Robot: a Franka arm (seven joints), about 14 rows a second.
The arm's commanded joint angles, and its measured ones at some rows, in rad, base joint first. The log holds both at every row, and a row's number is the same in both.
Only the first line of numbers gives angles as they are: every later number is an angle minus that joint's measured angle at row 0.
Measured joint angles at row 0:
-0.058 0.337 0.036 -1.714 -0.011 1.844 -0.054
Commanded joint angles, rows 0 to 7:
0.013 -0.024 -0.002 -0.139 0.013 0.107 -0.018
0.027 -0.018 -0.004 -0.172 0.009 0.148 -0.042
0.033 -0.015 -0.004 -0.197 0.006 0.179 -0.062
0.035 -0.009 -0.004 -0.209 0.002 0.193 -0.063
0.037 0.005 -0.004 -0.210 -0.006 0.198 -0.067
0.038 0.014 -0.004 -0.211 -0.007 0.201 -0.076
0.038 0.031 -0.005 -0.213 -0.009 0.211 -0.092
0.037 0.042 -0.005 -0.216 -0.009 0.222 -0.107
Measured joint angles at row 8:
0.035 0.024 0.001 -0.209 -0.004 0.193 -0.070
